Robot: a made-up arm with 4 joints.
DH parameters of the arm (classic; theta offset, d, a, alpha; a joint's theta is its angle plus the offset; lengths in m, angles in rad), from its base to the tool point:
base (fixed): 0 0 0 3.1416
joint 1: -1.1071 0 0.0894 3.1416
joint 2: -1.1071 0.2 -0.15 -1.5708
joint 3: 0 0.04 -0.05 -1.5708
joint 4: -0.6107 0 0.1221 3.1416
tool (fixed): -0.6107 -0.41 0 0
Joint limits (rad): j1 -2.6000..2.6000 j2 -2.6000..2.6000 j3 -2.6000..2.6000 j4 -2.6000..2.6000
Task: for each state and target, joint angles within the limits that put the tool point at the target. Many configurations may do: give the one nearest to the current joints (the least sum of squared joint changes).
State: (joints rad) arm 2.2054 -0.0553 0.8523 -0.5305
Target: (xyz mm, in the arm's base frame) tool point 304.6 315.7 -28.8
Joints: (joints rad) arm 2.6000 0.5471 1.1486 0.3113
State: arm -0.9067 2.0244 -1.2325 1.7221
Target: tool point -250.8 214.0 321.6
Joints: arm -0.9195 1.9180 -1.8388 1.6346
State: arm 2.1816 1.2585 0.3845 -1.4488
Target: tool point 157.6 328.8 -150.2
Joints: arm 2.1002 0.6128 0.3290 -1.5413
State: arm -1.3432 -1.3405 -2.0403 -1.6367
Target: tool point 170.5 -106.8 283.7
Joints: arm -1.2830 -2.0393 -2.1576 -2.5330
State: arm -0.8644 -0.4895 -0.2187 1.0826
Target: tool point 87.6 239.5 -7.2
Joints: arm -1.0062 -0.1811 -0.8825 0.8395
